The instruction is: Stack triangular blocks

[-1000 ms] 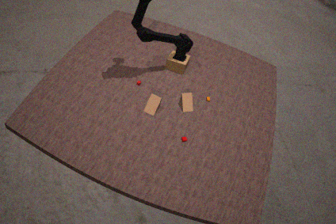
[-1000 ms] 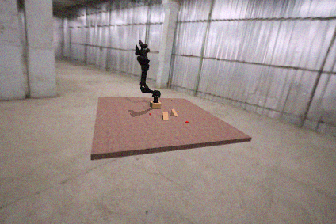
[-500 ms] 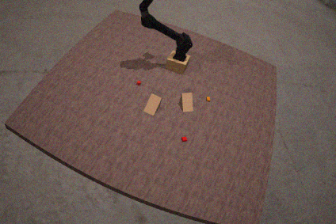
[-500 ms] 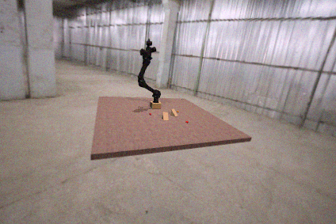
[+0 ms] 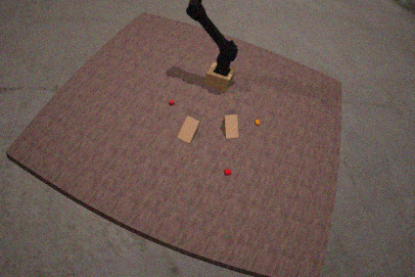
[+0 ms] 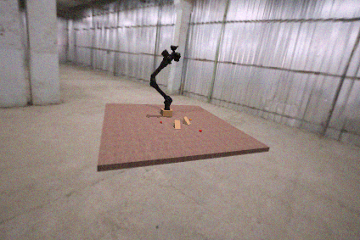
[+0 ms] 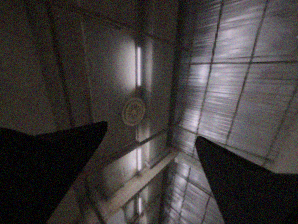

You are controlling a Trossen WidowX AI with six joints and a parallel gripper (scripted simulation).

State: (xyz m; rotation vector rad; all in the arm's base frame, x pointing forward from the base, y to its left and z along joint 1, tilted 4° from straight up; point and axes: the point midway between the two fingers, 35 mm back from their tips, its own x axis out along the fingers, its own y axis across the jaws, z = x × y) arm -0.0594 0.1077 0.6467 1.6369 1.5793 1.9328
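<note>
The tan triangular block is 46 cm ahead of my gripper tip, 8 cm to the right of it and 72 cm below it. From my gripper tip the other things lie so: orange cube 26 cm ahead, 14 cm to the left, 73 cm below; small red piece 36 cm ahead, 21 cm to the right, 73 cm below.
</note>
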